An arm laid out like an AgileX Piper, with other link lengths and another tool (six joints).
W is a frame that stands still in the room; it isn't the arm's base.
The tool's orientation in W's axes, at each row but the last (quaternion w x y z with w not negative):
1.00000 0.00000 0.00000 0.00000
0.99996 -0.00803 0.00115 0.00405
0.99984 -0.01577 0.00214 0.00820
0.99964 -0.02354 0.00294 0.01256
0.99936 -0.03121 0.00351 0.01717
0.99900 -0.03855 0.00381 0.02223
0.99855 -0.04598 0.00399 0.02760
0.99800 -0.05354 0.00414 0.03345
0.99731 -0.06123 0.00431 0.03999
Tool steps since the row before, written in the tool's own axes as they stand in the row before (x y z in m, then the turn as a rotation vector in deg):
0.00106 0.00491 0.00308 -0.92 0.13 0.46
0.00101 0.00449 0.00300 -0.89 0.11 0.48
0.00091 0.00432 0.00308 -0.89 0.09 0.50
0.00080 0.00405 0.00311 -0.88 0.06 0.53
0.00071 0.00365 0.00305 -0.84 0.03 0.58
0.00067 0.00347 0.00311 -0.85 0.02 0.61
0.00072 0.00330 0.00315 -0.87 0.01 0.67
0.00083 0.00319 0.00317 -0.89 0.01 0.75
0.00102 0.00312 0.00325 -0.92 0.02 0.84
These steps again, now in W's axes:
0.00106 0.00491 0.00308 -0.92 0.13 0.46
0.00098 0.00455 0.00293 -0.89 0.11 0.48
0.00085 0.00443 0.00294 -0.89 0.09 0.50
0.00071 0.00421 0.00291 -0.88 0.06 0.53
0.00060 0.00386 0.00281 -0.84 0.04 0.58
0.00053 0.00373 0.00283 -0.85 0.03 0.61
0.00055 0.00361 0.00283 -0.87 0.02 0.68
0.00063 0.00356 0.00280 -0.89 0.03 0.76
0.00078 0.00357 0.00283 -0.92 0.05 0.84

